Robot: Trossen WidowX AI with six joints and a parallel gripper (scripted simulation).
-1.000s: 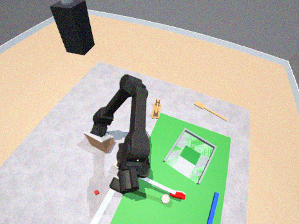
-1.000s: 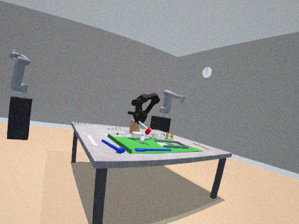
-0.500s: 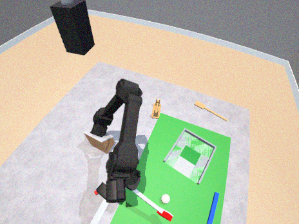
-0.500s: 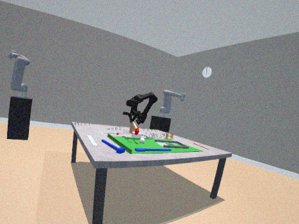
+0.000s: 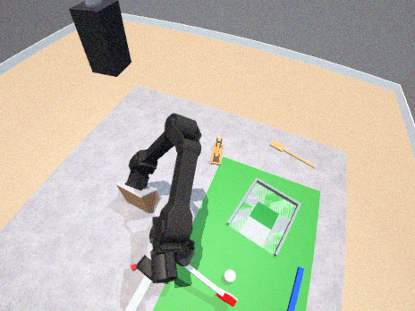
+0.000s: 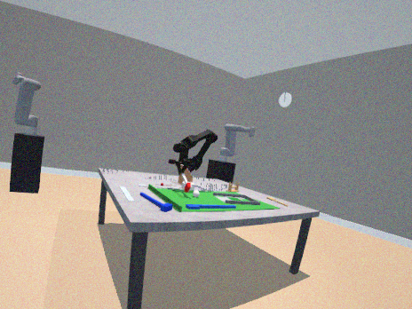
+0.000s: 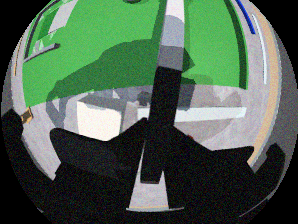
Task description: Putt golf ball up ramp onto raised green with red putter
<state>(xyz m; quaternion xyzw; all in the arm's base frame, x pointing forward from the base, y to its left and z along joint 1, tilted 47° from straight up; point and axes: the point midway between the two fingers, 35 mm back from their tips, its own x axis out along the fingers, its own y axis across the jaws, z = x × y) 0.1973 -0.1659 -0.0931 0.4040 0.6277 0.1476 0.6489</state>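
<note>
The white block lies 3 cm behind my gripper tip, 10 cm to the left of it and 8 cm below it. Round my gripper tip: white golf ball (21 cm ahead, 8 cm below); then red putter (11 cm ahead, 3 cm to the right); then red cube (11 cm behind, 7 cm to the right, 9 cm below).
</note>
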